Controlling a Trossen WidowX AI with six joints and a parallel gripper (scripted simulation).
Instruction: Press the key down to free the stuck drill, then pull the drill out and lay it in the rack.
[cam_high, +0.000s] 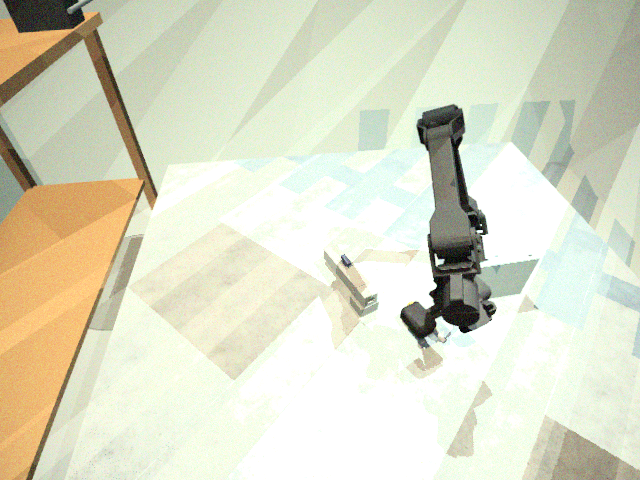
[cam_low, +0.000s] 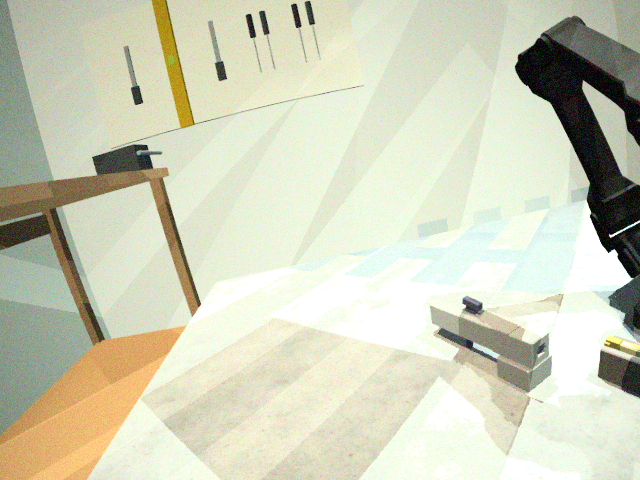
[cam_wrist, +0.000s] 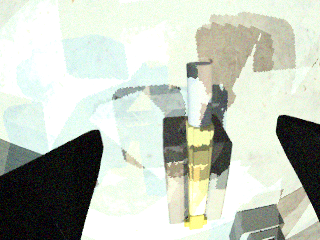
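The drill is 3 cm to the right of my gripper tip, 2 cm ahead of it and 1 cm below it. Round my gripper tip: fixture block: 17 cm ahead, 15 cm to the right, 1 cm below; blue key: 19 cm ahead, 17 cm to the right; rack: 4 cm to the right, 3 cm below, 3 cm ahead.
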